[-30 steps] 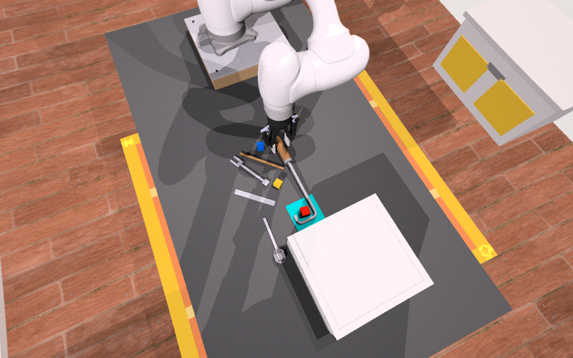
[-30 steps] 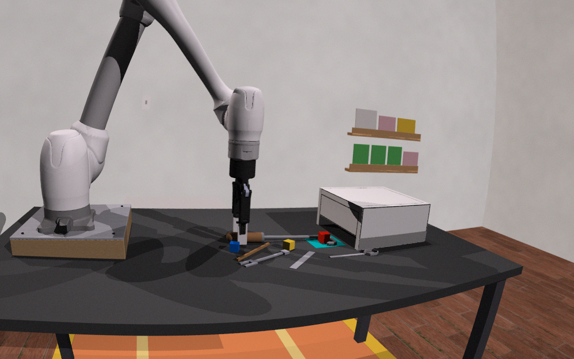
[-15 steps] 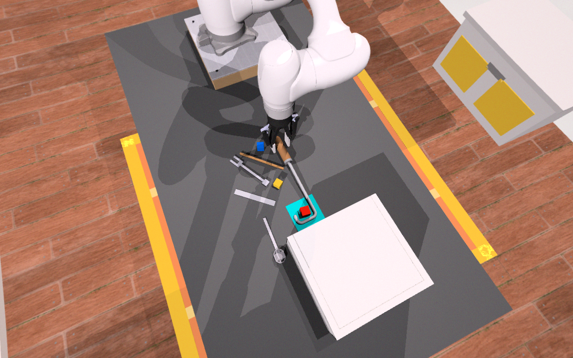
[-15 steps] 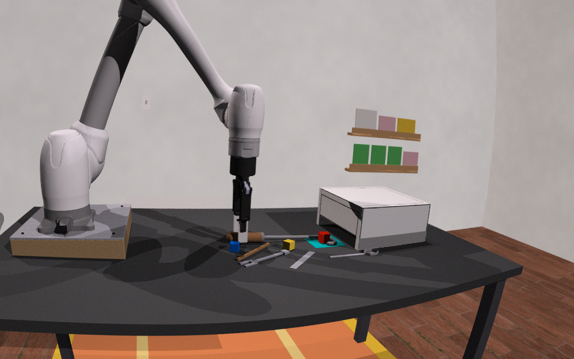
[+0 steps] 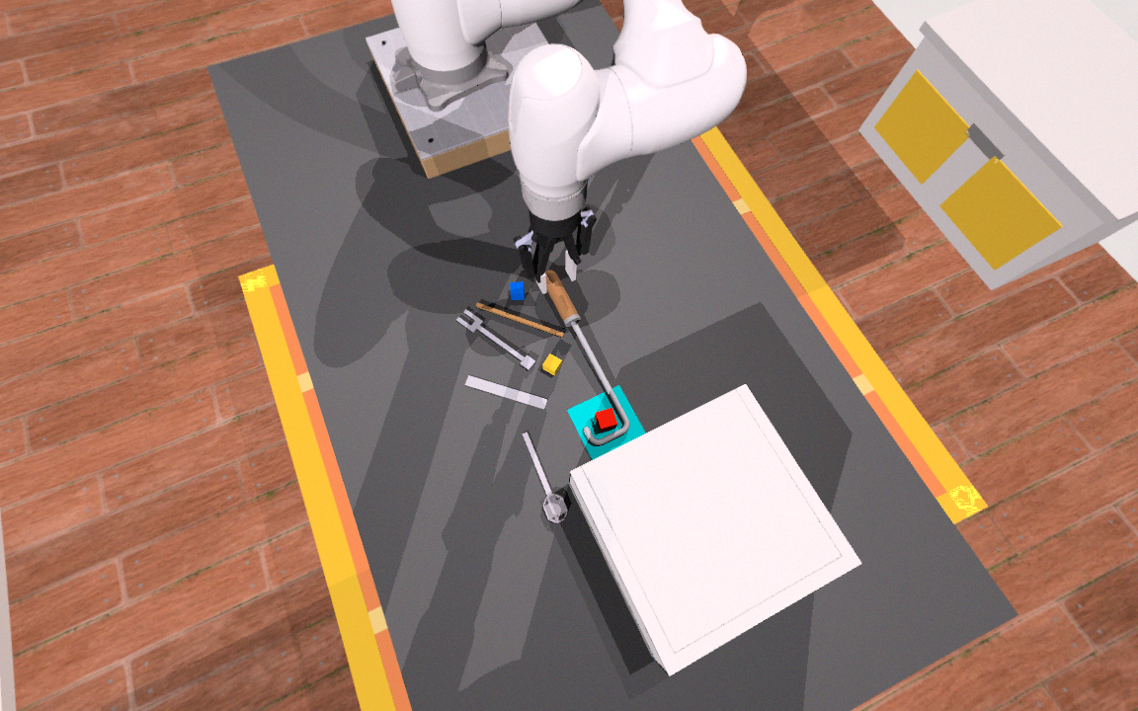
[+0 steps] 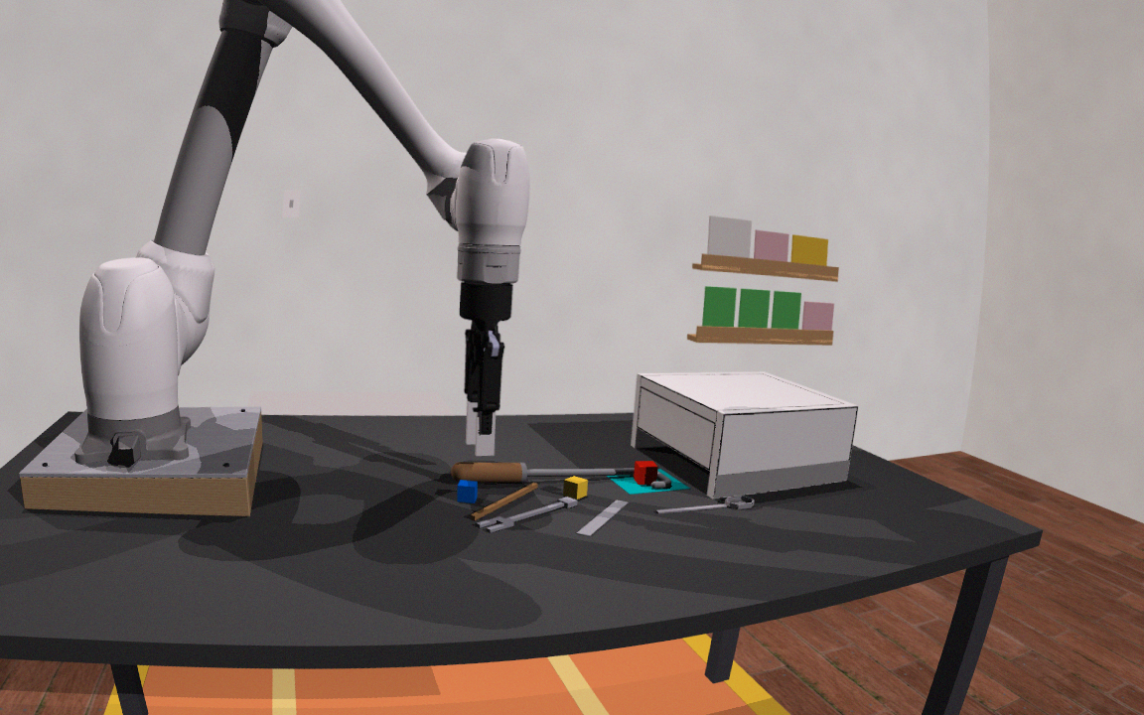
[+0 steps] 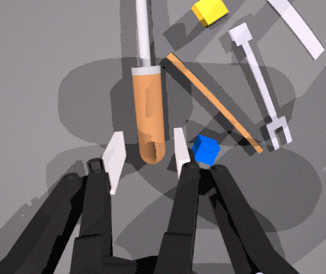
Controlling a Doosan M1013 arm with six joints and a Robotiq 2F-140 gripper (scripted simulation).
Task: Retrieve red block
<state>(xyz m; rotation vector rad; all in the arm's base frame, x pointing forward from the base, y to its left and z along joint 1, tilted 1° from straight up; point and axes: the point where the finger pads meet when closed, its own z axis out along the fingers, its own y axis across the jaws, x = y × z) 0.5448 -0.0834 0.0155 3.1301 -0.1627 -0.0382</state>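
The blue cube lies 4 cm behind my hand, 6 cm to the right of it and 7 cm below it. From my hand the other things lie so: wooden stick 1 cm ahead, 9 cm to the right, 8 cm below; hook tool 13 cm ahead, 5 cm to the right, 7 cm below; yellow block 12 cm ahead, 8 cm to the right, 7 cm below.
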